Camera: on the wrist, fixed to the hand. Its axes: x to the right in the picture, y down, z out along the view.
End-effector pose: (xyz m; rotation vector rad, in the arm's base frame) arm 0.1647 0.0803 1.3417 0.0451 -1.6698 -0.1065
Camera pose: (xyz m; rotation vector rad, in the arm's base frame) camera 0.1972 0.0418 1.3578 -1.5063 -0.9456 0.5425
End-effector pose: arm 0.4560 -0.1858 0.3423 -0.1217 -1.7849 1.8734
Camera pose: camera 0.4687 -0.1477 0.3767 1.8083 1.5571 -1.3426
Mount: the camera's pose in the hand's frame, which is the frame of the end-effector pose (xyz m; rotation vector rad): 0.0162 -0.0356 -0.0356 -0.5713 0.3237 1.5140
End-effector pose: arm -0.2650 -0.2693 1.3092 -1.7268 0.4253 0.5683
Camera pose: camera -0.2266 -0.2957 1.3342 -1.7569 2.0083 1.5678
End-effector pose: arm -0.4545 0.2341 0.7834 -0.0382 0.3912 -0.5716
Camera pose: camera -0.4737 0.1980 0.7498 -0.1769 0.7511 1.0529
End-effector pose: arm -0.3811 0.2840 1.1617 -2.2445 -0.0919 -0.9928
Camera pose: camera -0.4034 0.2867 1.2096 -1.7195 1.8896 -0.4438
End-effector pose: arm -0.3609 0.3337 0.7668 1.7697 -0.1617 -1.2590
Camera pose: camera -0.3384 0.3658 0.7313 0.8422 -0.7006 0.1091
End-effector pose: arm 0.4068 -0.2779 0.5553 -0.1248 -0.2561 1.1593
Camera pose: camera 0.4539 -0.2760 0.5313 -1.1491 -0.1733 2.4898
